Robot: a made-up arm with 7 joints.
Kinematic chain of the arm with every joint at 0, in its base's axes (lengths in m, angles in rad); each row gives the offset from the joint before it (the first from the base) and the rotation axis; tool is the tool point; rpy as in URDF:
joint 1: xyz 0 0 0.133 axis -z
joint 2: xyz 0 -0.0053 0.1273 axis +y
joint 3: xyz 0 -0.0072 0.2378 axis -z
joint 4: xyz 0 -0.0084 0.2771 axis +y
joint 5: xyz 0 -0.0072 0.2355 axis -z
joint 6: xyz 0 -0.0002 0.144 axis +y
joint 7: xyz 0 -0.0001 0.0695 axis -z
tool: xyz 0 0 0 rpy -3.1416 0 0
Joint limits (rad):
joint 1: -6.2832..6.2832
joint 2: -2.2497..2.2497
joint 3: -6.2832..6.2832
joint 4: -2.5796..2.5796
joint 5: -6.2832..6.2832
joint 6: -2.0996..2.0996
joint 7: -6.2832..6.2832
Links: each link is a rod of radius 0.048 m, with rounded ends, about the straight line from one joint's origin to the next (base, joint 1, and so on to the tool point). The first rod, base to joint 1, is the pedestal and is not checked.
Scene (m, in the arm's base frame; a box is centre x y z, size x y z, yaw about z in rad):
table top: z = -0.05
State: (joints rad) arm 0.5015 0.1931 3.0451 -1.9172 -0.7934 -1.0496 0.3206
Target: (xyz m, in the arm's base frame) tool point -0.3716 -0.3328 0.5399
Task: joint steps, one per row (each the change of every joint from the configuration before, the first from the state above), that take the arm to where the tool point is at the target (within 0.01 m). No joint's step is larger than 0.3 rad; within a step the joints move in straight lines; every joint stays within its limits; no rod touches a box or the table.
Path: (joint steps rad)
1: 0.2596 0.0221 0.1899 0.0279 0.0154 0.0377 0.0000
2: 0.2597 0.0222 0.1899 0.0280 0.0154 0.0377 0.0000
3: 0.2596 0.0221 0.1899 0.0279 0.0154 0.0376 0.0000
4: 0.2597 0.0222 0.1899 0.0280 0.0154 0.0377 0.0000
5: 0.2596 0.0221 0.1899 0.0279 0.0154 0.0377 0.0000

